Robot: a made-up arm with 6 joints.
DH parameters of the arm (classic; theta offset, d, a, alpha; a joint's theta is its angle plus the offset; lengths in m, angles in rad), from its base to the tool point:
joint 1: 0 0.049 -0.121 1.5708
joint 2: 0 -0.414 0.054 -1.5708
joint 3: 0 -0.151 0.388 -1.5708
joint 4: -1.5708 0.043 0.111 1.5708
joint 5: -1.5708 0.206 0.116 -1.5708
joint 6: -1.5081 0 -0.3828 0
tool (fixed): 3.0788 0.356 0 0
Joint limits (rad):
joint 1: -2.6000..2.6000
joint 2: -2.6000..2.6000
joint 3: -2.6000..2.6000
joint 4: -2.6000..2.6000
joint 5: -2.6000..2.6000
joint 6: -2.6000..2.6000
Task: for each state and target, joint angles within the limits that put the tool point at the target. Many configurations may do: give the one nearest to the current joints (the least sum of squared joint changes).
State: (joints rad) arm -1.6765 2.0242 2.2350 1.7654 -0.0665 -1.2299
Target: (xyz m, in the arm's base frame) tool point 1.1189 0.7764 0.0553
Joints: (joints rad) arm -1.0392 2.0245 2.1512 1.5626 -0.0666 -1.4276
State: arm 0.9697 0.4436 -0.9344 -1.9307 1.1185 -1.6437
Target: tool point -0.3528 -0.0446 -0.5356
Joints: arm 1.2036 0.3136 -0.6505 -1.9153 0.4524 -1.5709
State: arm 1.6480 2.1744 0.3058 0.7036 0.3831 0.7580
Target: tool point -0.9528 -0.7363 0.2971
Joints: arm 1.7517 2.4584 0.5980 0.8380 0.2759 0.7491
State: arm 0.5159 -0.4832 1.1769 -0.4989 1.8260 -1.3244
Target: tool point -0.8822 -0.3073 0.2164
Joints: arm 1.1979 -0.2973 1.3100 -0.5620 2.2376 -1.4092
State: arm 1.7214 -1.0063 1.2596 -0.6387 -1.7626 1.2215
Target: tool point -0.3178 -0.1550 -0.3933
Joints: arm 1.8763 -1.2068 1.1634 -0.7954 -1.8887 1.4014
